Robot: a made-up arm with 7 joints. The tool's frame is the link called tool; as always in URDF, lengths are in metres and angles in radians.
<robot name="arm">
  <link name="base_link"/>
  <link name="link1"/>
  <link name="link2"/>
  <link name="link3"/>
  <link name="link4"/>
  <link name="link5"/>
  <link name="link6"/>
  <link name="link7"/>
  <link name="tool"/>
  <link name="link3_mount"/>
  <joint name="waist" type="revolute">
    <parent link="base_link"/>
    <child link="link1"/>
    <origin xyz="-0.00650 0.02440 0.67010" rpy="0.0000 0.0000 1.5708"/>
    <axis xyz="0 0 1"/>
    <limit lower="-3.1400" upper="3.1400" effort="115" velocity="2.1"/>
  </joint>
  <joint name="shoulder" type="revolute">
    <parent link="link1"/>
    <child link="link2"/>
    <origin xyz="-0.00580 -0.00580 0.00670" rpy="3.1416 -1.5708 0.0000"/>
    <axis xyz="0 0 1"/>
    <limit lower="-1.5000" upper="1.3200" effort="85" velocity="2.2"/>
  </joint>
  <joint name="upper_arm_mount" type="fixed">
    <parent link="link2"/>
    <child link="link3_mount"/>
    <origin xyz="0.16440 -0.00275 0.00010"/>
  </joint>
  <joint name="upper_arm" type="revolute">
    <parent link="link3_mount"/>
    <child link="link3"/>
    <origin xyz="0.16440 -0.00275 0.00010" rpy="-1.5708 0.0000 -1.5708"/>
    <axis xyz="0 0 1"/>
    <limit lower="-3.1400" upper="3.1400" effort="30" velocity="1.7"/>
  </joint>
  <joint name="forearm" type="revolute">
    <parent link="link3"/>
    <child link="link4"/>
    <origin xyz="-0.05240 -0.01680 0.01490" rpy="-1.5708 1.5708 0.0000"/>
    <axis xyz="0 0 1"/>
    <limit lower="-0.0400" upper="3.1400" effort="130" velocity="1.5"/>
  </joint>
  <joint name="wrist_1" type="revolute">
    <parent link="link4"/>
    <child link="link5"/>
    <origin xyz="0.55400 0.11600 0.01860" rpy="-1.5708 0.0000 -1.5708"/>
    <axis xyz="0 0 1"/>
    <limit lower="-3.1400" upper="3.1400" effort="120" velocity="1.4"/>
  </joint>
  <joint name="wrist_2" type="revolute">
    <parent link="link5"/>
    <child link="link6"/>
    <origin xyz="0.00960 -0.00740 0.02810" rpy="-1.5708 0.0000 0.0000"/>
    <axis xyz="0 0 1"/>
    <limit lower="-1.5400" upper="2.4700" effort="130" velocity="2.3"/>
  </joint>
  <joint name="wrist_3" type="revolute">
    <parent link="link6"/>
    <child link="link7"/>
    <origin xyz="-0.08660 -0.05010 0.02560" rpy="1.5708 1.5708 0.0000"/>
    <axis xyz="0 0 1"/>
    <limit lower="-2.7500" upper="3.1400" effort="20" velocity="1.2"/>
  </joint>
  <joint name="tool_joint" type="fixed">
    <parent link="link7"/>
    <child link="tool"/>
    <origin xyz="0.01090 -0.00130 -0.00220" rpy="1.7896 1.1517 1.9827"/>
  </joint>
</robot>
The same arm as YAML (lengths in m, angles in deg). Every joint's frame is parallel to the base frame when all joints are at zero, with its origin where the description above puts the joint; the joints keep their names.
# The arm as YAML. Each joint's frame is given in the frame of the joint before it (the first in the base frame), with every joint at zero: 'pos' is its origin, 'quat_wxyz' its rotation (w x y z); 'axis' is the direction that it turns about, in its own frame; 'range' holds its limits. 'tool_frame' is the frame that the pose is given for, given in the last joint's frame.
length_unit: m
angle_unit: deg
joints:
  - joint: waist
    pos: [-0.0065, 0.0244, 0.6701]
    quat_wxyz: [1.0, 0.0, 0.0, 0.0]
    axis: [0.0, 0.0, 1.0]
    range: [-179.91, 179.91]
  - joint: shoulder
    pos: [0.0058, -0.0058, 0.0067]
    quat_wxyz: [1.0, 0.0, 0.0, 0.0]
    axis: [0.0, 1.0, 0.0]
    range: [-85.94, 75.63]
  - joint: upper_arm
    pos: [-0.0055, 0.0002, 0.3288]
    quat_wxyz: [1.0, 0.0, 0.0, 0.0]
    axis: [0.0, 0.0, 1.0]
    range: [-179.91, 179.91]
  - joint: forearm
    pos: [0.0524, 0.0168, 0.0149]
    quat_wxyz: [1.0, 0.0, 0.0, 0.0]
    axis: [0.0, -1.0, 0.0]
    range: [-2.29, 179.91]
  - joint: wrist_1
    pos: [0.116, -0.0186, -0.554]
    quat_wxyz: [1.0, 0.0, 0.0, 0.0]
    axis: [0.0, 0.0, -1.0]
    range: [-179.91, 179.91]
  - joint: wrist_2
    pos: [-0.0096, -0.0074, -0.0281]
    quat_wxyz: [1.0, 0.0, 0.0, 0.0]
    axis: [0.0, 1.0, 0.0]
    range: [-88.24, 141.52]
  - joint: wrist_3
    pos: [0.0866, 0.0256, -0.0501]
    quat_wxyz: [1.0, 0.0, 0.0, 0.0]
    axis: [0.0, 0.0, -1.0]
    range: [-157.56, 179.91]
tool_frame:
  pos: [0.0013, -0.0109, 0.0022]
  quat_wxyz: [0.467299, 0.308507, -0.600555, 0.570779]

